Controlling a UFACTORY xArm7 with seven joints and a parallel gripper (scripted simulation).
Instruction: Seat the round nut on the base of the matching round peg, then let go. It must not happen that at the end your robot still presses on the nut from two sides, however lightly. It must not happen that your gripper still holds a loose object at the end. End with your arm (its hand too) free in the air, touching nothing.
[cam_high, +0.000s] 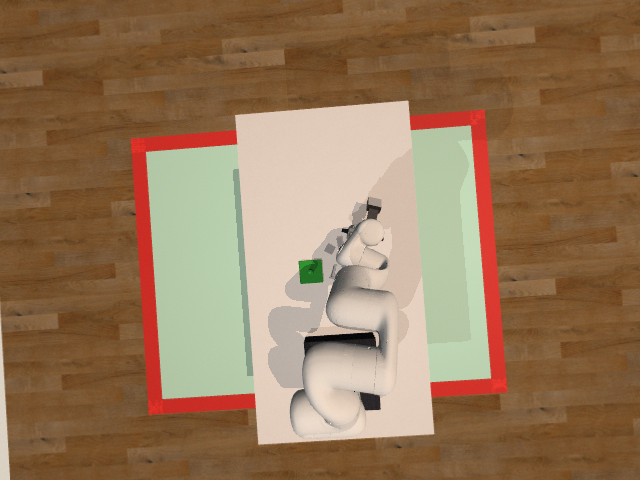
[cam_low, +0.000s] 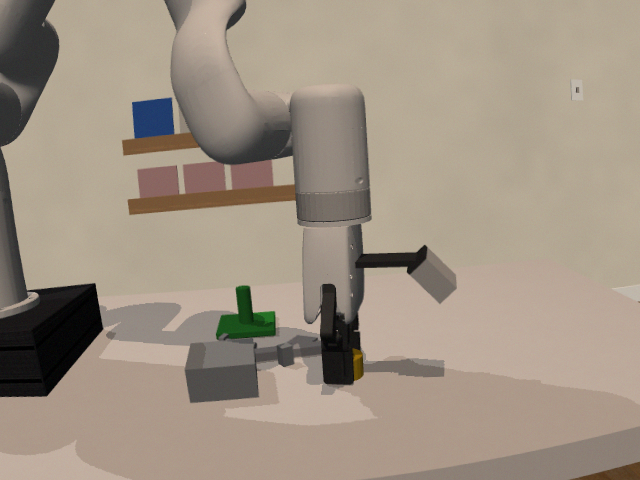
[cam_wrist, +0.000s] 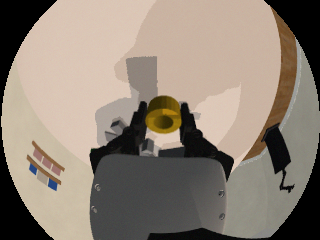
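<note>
Right now the small grey piece is 50 mm behind my hand, 50 mm to the left of it and 10 mm below it. Also, from my hand: thin grey handle (70 mm behind, 80 mm to the left, 20 mm below); grey block (130 mm behind, 20 mm to the left).
</note>
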